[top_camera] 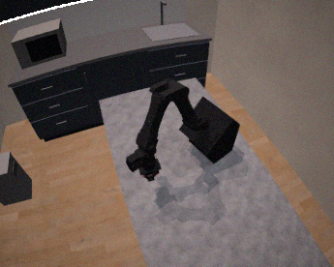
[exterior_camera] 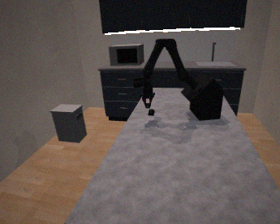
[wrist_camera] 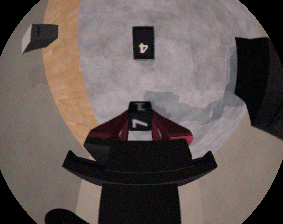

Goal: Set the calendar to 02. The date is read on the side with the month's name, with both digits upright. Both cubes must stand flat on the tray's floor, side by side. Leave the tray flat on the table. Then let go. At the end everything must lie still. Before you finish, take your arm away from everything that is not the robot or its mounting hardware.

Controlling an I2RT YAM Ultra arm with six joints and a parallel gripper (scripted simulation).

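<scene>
My gripper is now 1 cm past the dark calendar cube, 9 cm to the left of it and 9 cm above it. From my hand the other things lie so: dark tray 2 cm behind, 11 cm to the right, 11 cm below.
</scene>
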